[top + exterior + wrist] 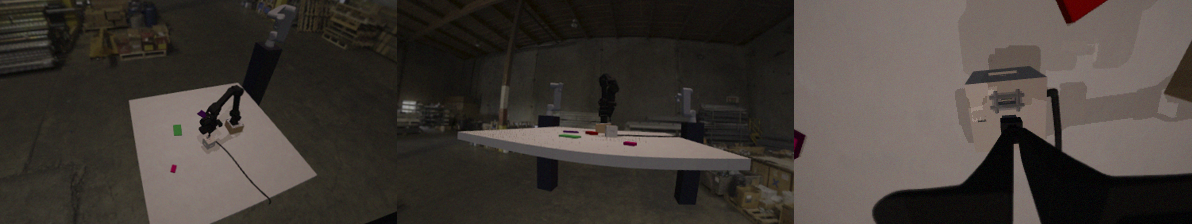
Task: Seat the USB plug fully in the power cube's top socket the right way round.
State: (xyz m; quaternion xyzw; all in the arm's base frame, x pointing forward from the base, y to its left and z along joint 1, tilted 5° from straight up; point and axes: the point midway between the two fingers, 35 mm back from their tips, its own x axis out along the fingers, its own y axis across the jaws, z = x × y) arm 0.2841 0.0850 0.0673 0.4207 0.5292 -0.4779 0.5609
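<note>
My gripper tip is now 2 cm above the USB plug. Also, from my gripper tip: green block 20 cm ahead, 21 cm to the right, 13 cm below; red block 8 cm behind, 14 cm to the right, 12 cm below; socket 6 cm below.
</note>
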